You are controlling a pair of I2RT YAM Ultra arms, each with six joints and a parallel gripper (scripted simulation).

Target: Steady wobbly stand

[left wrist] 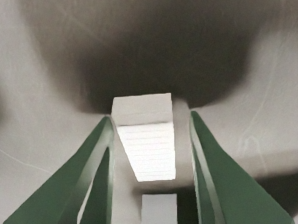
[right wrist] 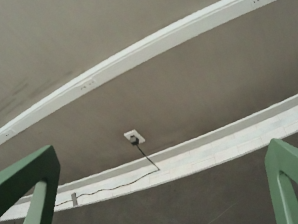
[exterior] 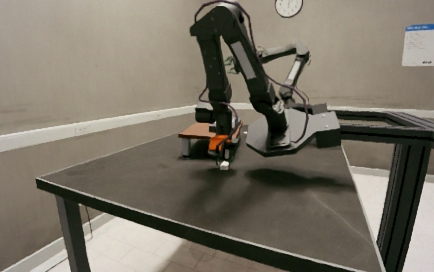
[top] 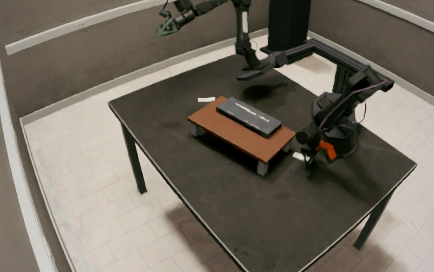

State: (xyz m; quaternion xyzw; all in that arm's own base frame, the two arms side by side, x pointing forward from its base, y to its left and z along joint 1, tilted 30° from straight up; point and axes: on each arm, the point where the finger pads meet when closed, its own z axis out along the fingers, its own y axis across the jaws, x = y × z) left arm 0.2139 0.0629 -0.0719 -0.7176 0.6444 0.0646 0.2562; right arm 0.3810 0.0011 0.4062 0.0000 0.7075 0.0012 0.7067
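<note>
Now: the white wedge 30 mm to the right of my left hand and 10 mm below it. The rest, counted from my left hand: dark network switch 300 mm to the right, 100 mm above, 90 mm ahead; then brown stand 290 mm to the right, 150 mm ahead, 30 mm above.
</note>
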